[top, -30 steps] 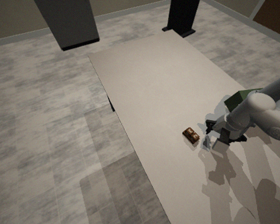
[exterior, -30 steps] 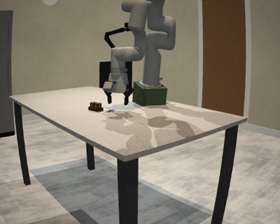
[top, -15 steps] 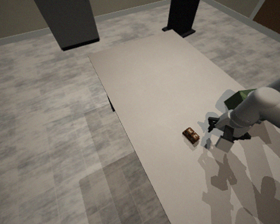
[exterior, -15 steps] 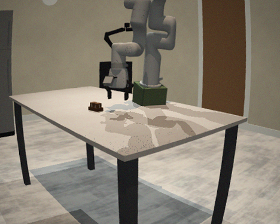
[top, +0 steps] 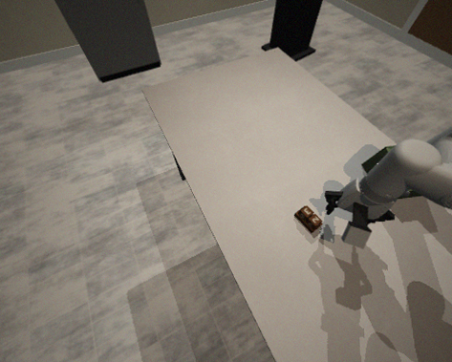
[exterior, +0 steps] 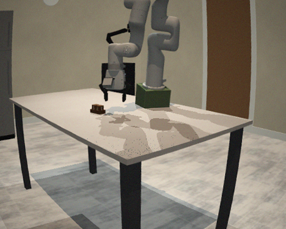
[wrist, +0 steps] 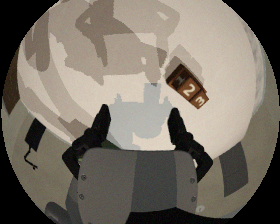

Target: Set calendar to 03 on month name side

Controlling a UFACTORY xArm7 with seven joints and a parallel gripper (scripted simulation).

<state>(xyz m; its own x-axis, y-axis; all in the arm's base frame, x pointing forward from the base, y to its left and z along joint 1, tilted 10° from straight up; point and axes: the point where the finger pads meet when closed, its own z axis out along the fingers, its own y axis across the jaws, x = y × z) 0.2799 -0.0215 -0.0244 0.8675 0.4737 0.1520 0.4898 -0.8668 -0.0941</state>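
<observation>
Now: hand 60 mm short of the brown calendar tray, 60 mm to the left of it and 60 mm above it.
</observation>
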